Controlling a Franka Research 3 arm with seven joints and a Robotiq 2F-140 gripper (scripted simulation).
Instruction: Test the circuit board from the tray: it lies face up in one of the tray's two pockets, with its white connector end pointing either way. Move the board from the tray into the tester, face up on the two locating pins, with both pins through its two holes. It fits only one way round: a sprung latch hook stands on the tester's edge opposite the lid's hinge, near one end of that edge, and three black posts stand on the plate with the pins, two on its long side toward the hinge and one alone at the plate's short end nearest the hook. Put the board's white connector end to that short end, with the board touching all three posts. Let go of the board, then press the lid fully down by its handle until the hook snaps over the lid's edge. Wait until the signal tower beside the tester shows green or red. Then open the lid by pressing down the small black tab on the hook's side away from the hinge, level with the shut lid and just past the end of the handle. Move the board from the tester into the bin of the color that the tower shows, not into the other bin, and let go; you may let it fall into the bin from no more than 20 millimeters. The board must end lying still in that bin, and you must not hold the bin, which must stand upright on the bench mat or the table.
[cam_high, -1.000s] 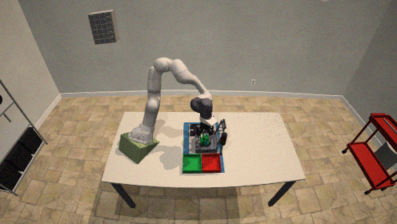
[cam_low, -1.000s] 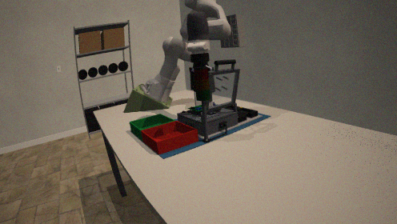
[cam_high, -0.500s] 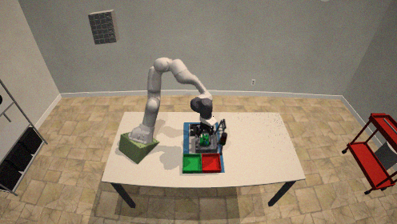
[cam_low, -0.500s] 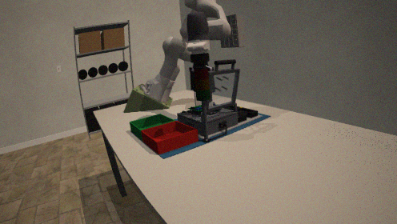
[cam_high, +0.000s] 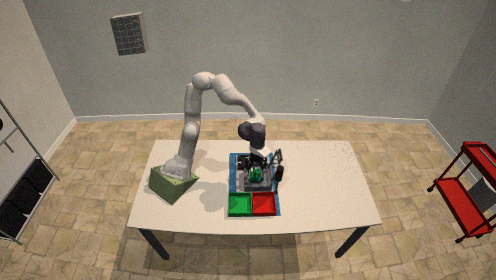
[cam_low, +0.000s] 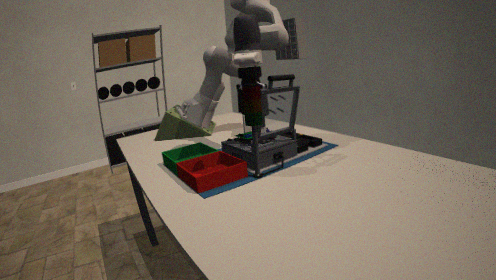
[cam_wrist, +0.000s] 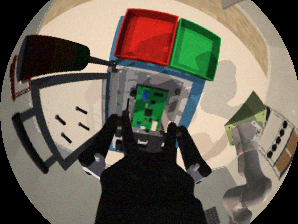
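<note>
My hand is 20 mm above the green circuit board. From my hand the other things lie so: plate: 10 mm ahead, 10 mm to the left, 30 mm below; then red bin: 40 mm ahead, 200 mm to the right, 90 mm below; then clear lid: 130 mm ahead, 80 mm above.
</note>
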